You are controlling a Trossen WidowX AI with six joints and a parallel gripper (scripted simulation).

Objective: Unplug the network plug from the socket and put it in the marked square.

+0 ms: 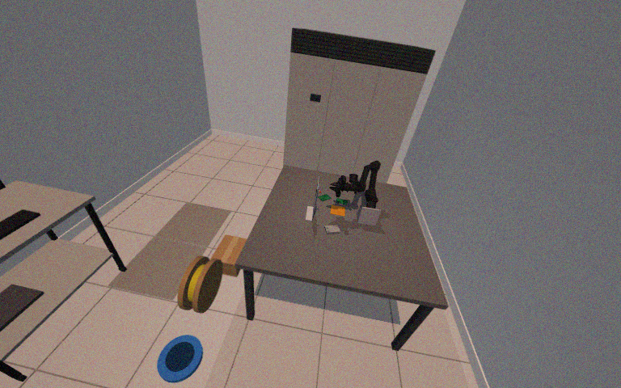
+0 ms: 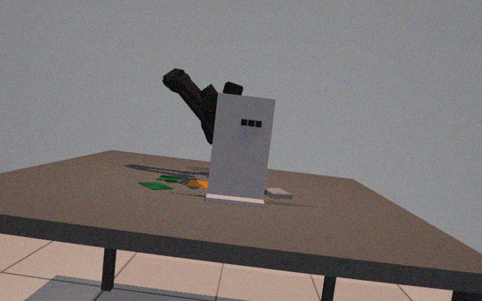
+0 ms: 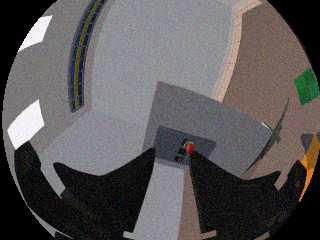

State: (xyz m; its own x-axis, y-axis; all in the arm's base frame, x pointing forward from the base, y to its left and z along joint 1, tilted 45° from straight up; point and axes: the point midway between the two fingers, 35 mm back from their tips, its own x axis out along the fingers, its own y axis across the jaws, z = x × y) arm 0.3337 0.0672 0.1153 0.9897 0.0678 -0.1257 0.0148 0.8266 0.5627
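The network plug is 8 cm ahead of my gripper tip, 3 cm to the left of it and 4 cm below it. The rest, counted from my gripper tip: orange square: 12 cm behind, 5 cm to the right, 27 cm below; then grey block: 6 cm behind, 19 cm to the left, 26 cm below; then grey panel: 10 cm ahead, 4 cm to the left, 13 cm below.
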